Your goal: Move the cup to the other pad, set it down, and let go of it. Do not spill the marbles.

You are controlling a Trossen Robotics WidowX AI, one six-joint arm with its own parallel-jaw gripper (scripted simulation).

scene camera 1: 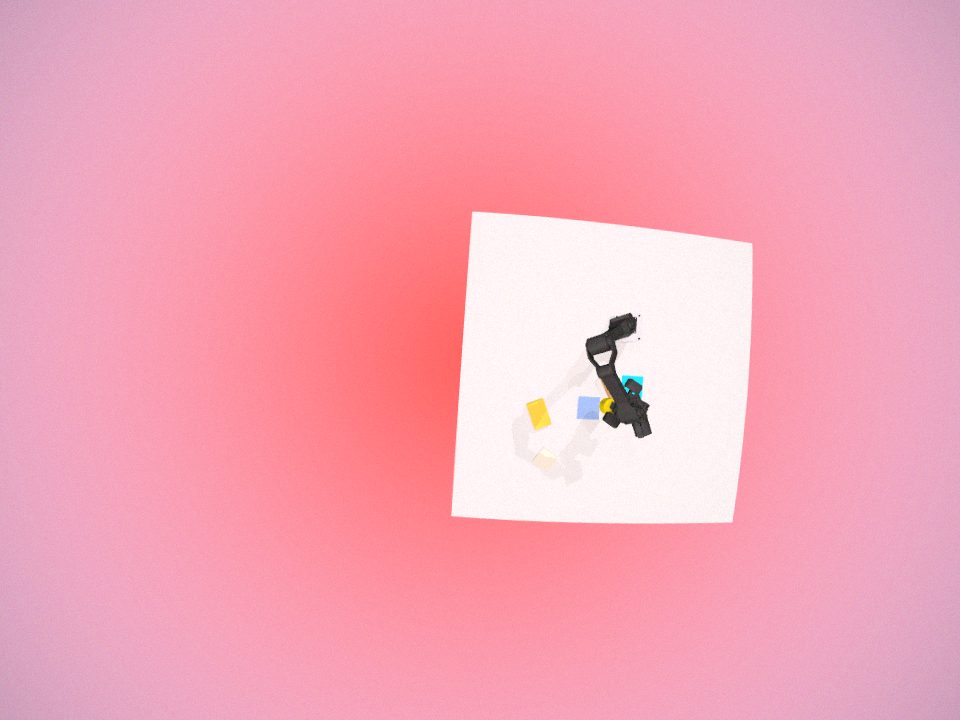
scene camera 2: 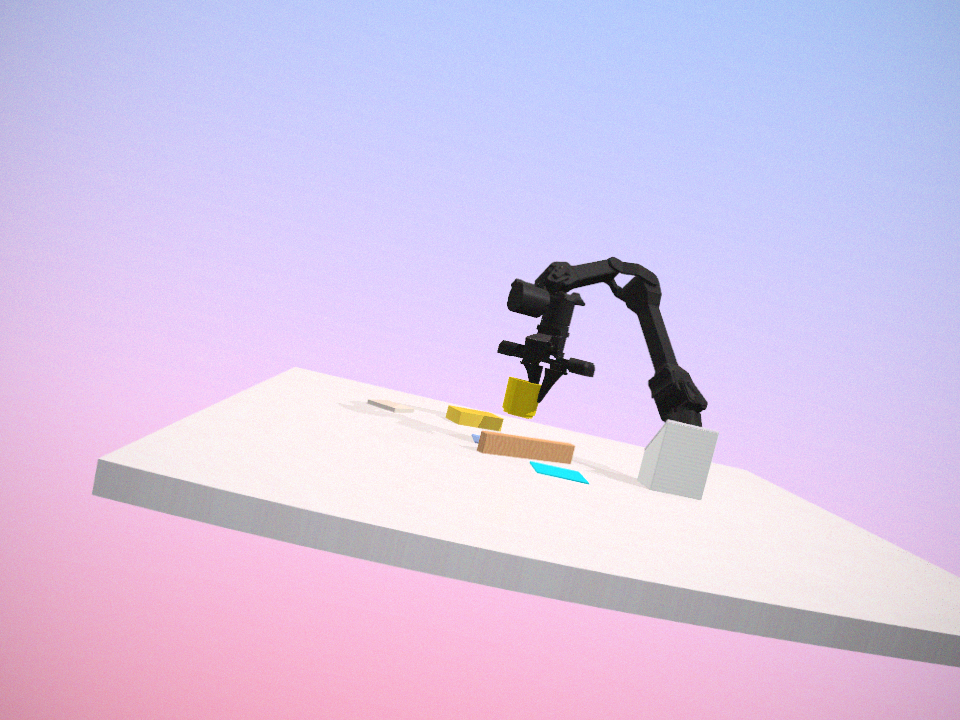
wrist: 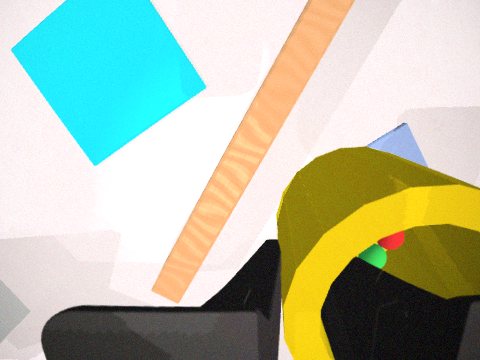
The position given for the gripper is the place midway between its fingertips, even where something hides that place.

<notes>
In view: the gripper (scene camera 2: 535, 401), a yellow cup (scene camera 2: 521, 396), a wooden bar (wrist: 293, 67), a blue pad (wrist: 400, 141) and a cyan pad (wrist: 109, 78).
The yellow cup is seen too in the wrist view (wrist: 343, 201). The gripper shows as well in the wrist view (wrist: 292, 250).
</notes>
